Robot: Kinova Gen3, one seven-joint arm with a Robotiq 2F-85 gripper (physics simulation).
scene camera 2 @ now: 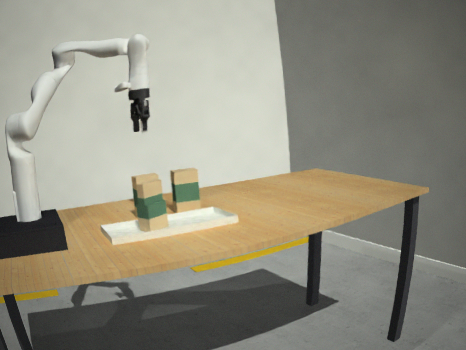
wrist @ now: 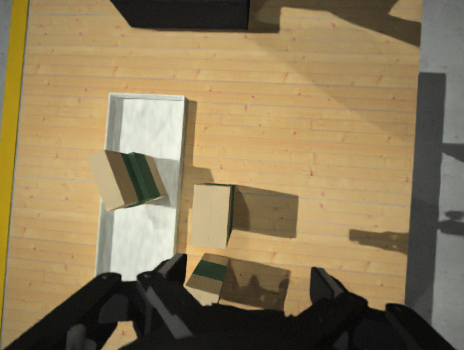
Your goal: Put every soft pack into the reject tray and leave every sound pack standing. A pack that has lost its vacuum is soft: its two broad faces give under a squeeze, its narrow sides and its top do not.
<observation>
my gripper: scene camera 2; wrist
white reject tray: scene camera 2; wrist
same spot on my gripper: (wrist: 156,298) = (scene camera 2: 138,111)
same spot on white reject tray: (scene camera 2: 129,231) = (wrist: 159,140)
</observation>
